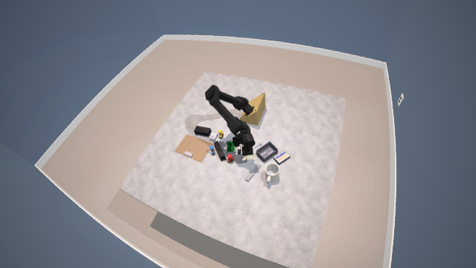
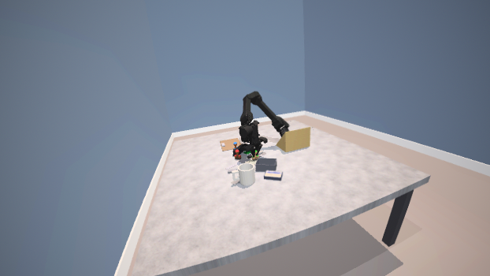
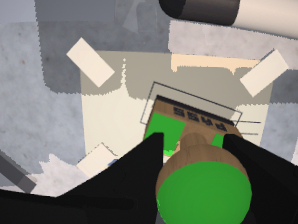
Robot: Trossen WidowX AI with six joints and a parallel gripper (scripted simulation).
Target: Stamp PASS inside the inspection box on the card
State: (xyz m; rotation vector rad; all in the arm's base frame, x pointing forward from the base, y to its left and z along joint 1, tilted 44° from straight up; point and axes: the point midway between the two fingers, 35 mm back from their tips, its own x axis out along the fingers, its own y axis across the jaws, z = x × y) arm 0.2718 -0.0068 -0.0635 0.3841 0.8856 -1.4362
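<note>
My gripper tip is 1 cm short of the cream card and 3 cm above it. From my gripper tip the other things lie so: dark-capped marker (2 cm behind, 6 cm to the right, 2 cm below); green ink pad (1 cm behind, 12 cm to the right, 3 cm below); green stamp (right at my gripper tip).
</note>
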